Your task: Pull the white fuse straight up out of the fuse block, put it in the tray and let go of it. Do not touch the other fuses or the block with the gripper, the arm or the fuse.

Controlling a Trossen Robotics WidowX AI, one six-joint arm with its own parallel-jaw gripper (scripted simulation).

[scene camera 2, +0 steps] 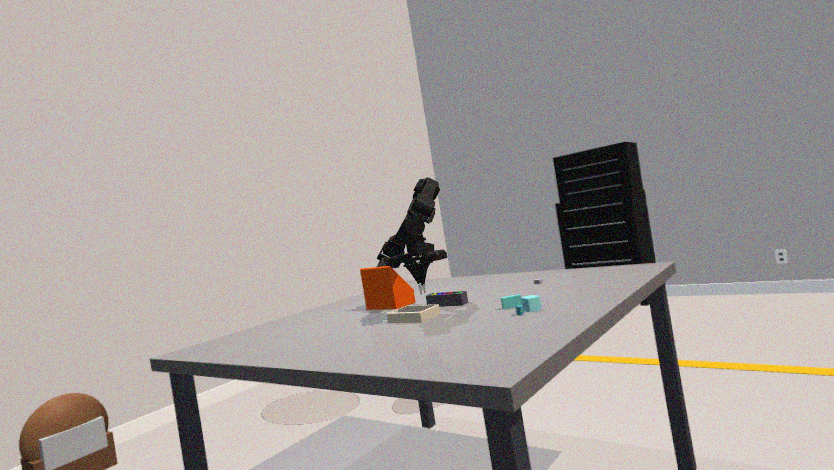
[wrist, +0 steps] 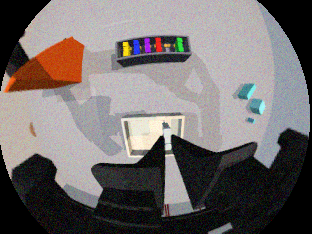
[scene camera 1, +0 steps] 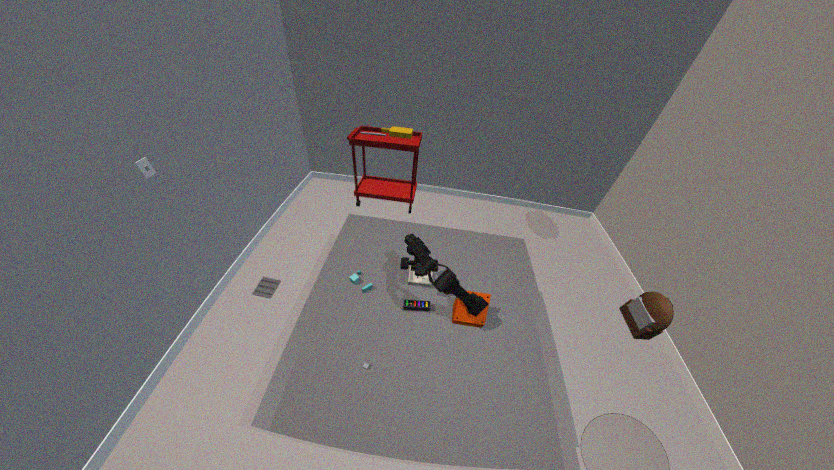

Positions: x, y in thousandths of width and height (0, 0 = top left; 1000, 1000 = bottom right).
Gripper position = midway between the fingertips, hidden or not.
My gripper (scene camera 2: 505, 605) carries a white fuse. Further things: a shallow beige tray (scene camera 2: 502, 667).
My gripper also shows in the wrist view (wrist: 534, 592). The shallow beige tray shows as well in the wrist view (wrist: 454, 562).
